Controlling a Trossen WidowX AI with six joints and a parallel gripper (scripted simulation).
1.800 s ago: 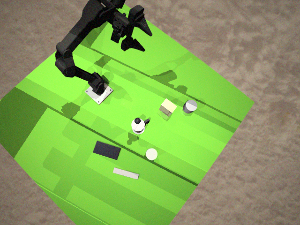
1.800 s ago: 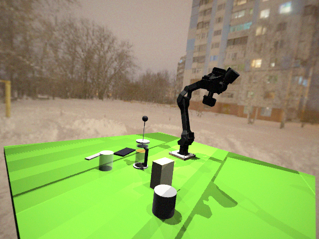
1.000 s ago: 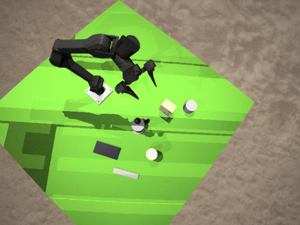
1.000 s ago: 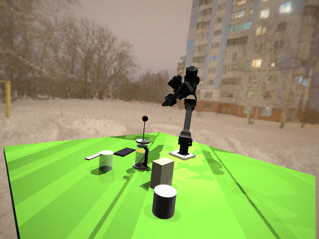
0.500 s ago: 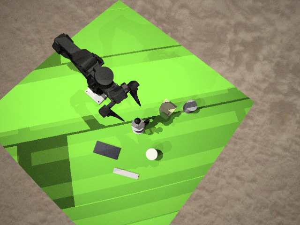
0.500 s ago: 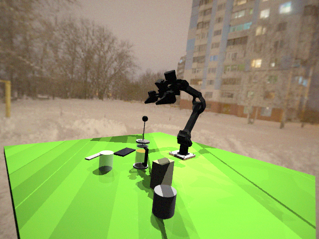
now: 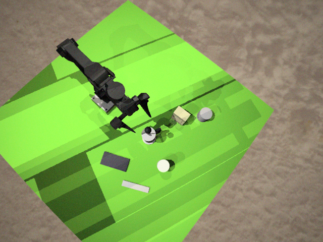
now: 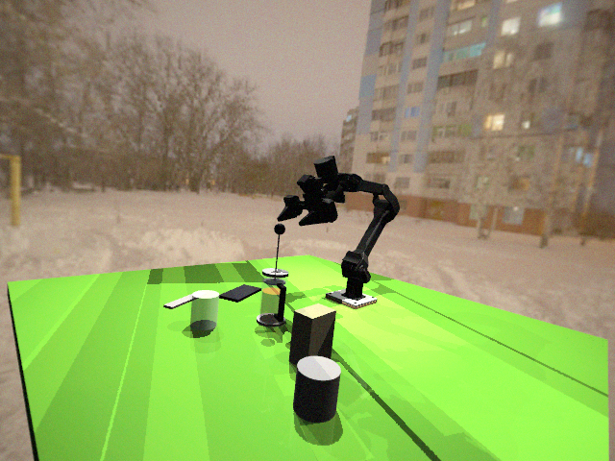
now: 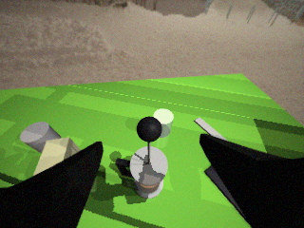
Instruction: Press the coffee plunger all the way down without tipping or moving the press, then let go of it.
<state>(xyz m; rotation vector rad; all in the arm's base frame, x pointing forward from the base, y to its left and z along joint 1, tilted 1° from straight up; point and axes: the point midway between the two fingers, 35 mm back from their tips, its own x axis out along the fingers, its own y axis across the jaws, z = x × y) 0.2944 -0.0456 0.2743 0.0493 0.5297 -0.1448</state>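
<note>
Now: the coffee press 15 cm below my gripper tip, 3 cm ahead of it and 1 cm to the left of it. The rest, counted from my gripper tip: cream box: 22 cm below, 19 cm to the left, 10 cm ahead; dark flat slab: 27 cm below, 22 cm to the right, 5 cm behind.
</note>
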